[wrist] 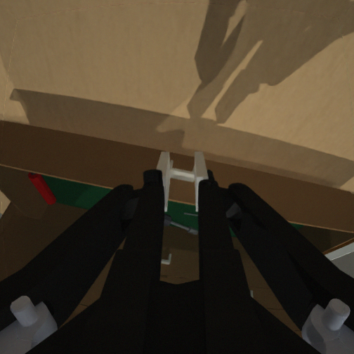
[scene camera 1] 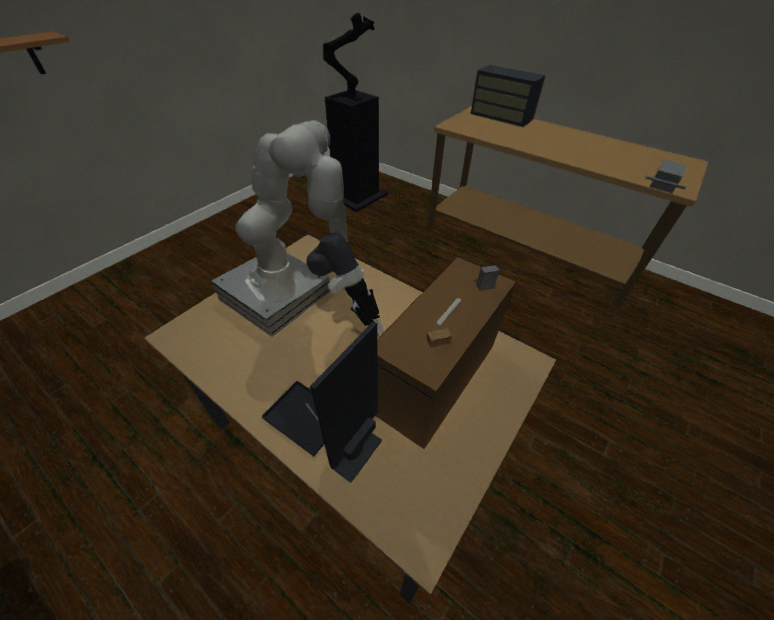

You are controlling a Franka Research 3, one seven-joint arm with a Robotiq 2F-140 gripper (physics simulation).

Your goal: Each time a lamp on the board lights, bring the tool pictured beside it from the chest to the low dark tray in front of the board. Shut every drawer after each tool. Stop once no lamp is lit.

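My gripper [scene camera 1: 376,324] [wrist: 181,164] is shut on the white handle [wrist: 183,174] of a drawer at the chest's front. The drawer [wrist: 75,151] is pulled partly out. In it, over a green lining [wrist: 75,193], lie a red piece [wrist: 42,189] at the left and a grey metal tool [wrist: 181,226], partly hidden by my fingers. The brown chest [scene camera 1: 410,353] stands behind the board. The board [scene camera 1: 348,393] shows its dark back in the scene view, so its lamps and pictures are hidden. The low dark tray [scene camera 1: 287,416] holds a thin grey tool [scene camera 1: 311,410], partly hidden by the board.
On the chest top are a grey box [scene camera 1: 487,277], a white bar [scene camera 1: 449,311] and a small wooden block [scene camera 1: 439,337]. The arm's grey base [scene camera 1: 232,288] stands on the table [scene camera 1: 394,510]. A workbench [scene camera 1: 581,151] with a drawer cabinet [scene camera 1: 507,95] is at the back right.
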